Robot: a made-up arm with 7 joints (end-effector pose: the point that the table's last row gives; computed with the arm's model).
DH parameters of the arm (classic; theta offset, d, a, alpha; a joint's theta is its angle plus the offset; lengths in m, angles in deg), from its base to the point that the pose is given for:
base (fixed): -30.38 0 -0.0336 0
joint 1: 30.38 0.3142 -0.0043 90
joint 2: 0 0.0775 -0.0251 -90
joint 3: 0 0.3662 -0.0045 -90
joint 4: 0 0.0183 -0.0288 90
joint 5: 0 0.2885 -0.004 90
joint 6: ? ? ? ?
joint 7: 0 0.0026 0.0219 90
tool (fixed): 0 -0.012 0 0
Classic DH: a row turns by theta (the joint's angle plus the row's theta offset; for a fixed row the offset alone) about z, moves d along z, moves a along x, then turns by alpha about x.
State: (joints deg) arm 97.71 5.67 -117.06 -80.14 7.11 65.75 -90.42
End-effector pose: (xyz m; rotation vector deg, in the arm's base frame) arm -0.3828 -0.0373 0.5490 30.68 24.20 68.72
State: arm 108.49 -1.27 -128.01 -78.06 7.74 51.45 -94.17
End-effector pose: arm -0.4227 0.0243 0.5981 39.68 34.22 61.69
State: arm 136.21 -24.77 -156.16 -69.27 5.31 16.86 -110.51
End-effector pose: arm -0.5679 0.2001 0.5883 59.58 34.29 38.10
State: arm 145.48 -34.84 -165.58 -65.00 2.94 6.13 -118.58
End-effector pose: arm -0.6309 0.2304 0.5286 67.55 26.64 32.46
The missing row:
joint 6: 90 0.1747 0.1946 90
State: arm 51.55 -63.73 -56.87 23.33 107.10 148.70 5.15
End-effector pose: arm 0.4152 0.1367 0.4364 19.60 -36.48 -114.82
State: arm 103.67 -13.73 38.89 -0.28 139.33 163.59 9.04
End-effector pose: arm -0.1560 0.1018 0.7495 -8.13 98.68 11.29
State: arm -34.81 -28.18 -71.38 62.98 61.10 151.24 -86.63
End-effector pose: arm -0.1180 -0.2073 0.6985 97.47 -17.57 33.79
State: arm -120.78 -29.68 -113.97 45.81 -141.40 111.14 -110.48
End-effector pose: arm -0.5041 -0.1225 0.6810 37.01 -5.30 57.44
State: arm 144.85 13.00 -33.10 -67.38 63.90 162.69 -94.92
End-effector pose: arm 0.2480 -0.0124 0.7457 30.99 68.19 -95.44
